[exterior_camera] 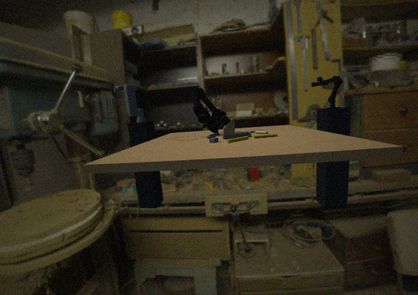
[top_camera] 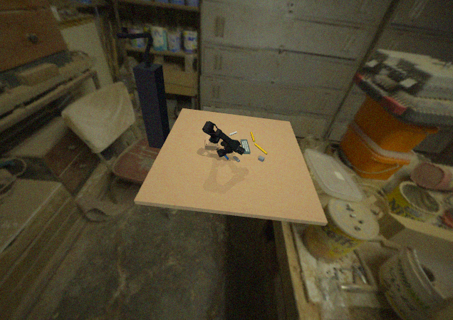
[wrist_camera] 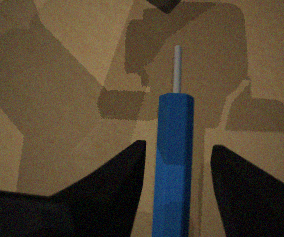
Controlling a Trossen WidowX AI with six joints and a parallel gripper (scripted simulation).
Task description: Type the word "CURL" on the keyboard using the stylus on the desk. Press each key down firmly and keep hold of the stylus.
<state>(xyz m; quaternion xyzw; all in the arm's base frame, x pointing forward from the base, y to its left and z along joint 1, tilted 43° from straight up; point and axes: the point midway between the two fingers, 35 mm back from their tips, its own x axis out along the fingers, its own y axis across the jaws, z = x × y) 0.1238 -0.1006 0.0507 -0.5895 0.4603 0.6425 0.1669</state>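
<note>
Now: gripper tip 10 mm past the blue stylus, 10 mm to the right of it and 10 mm above it. Also, from my gripper tip: yellow cylinder: 260 mm ahead, 330 mm to the left, 10 mm below; grey stylus tip: 30 mm behind, 30 mm to the left, 10 mm below.
</note>
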